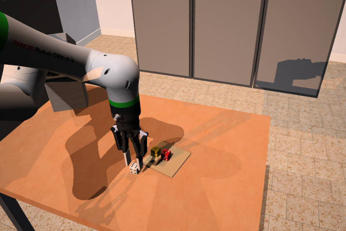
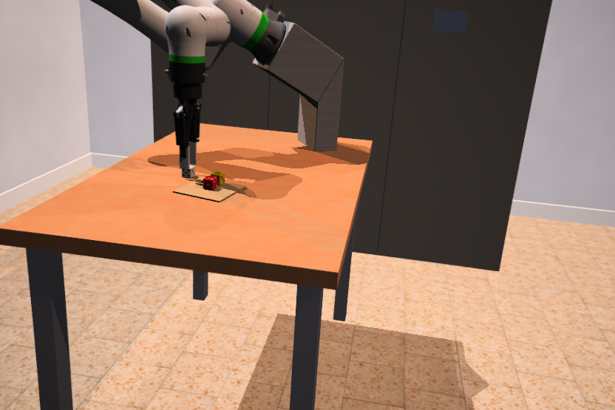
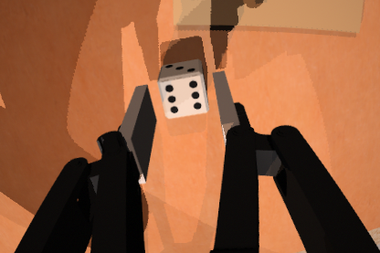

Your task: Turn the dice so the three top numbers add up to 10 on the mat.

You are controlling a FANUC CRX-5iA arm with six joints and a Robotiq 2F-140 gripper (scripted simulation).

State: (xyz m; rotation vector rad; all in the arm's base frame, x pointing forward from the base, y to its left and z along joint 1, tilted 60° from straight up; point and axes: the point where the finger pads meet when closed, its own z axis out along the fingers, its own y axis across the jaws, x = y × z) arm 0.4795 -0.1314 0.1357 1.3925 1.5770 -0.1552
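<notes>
The white die is 50 mm below my hand. From my hand the other things lie so: yellow die 90 mm to the left, 50 mm ahead, 40 mm below; then tan mat 100 mm ahead, 80 mm to the left, 60 mm below; then red die 100 mm ahead, 80 mm to the left, 40 mm below.
</notes>
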